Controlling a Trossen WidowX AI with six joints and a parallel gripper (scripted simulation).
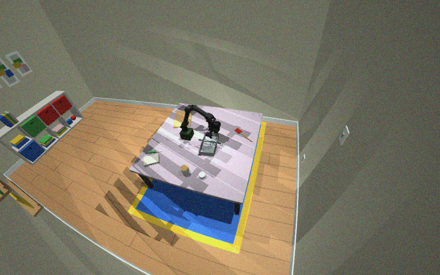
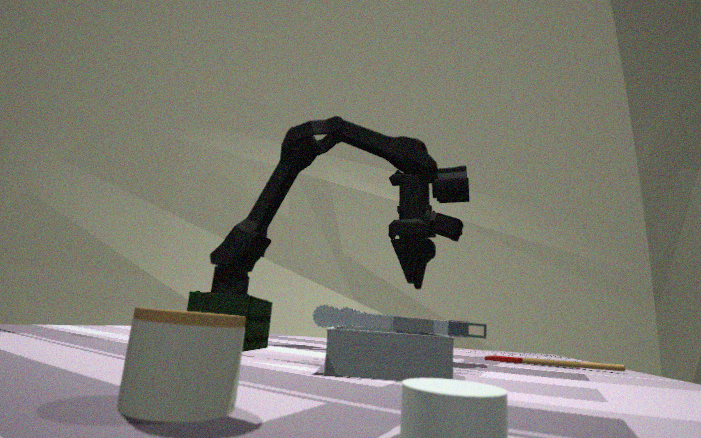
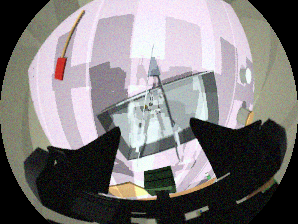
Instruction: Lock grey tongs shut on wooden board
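Right now the grey roasting tin is 110 mm below my gripper tip, 50 mm behind it and 30 mm to the right of it. Also, from my gripper tip: lidded jar (440 mm to the right, 150 mm behind, 100 mm below); wooden board (600 mm behind, 320 mm to the left, 130 mm below); red-headed spatula (270 mm ahead, 250 mm to the left, 130 mm below).
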